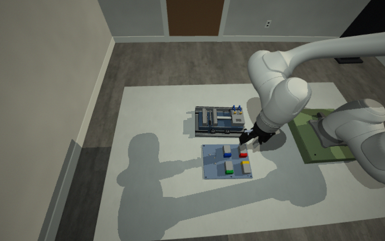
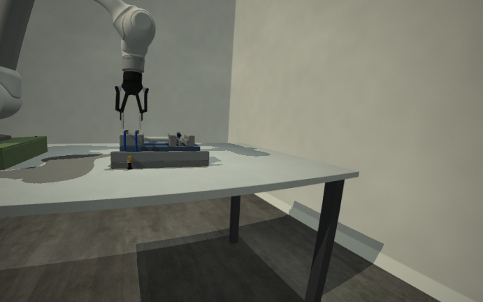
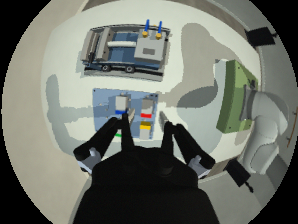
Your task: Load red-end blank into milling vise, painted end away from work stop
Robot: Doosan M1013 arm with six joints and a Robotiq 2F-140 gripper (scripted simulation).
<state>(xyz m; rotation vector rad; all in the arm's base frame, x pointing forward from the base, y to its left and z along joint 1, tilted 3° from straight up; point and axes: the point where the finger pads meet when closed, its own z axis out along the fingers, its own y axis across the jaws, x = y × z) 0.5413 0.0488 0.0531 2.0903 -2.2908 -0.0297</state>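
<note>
My gripper is now 110 mm above the red-ended blank. The rest, counted from my hand: yellow-ended blank: 110 mm below, 90 mm to the left, 10 mm ahead; blue-ended blank: 110 mm below, 90 mm ahead, 10 mm to the right; green-ended blank: 110 mm below, 100 mm ahead, 80 mm to the left.
</note>
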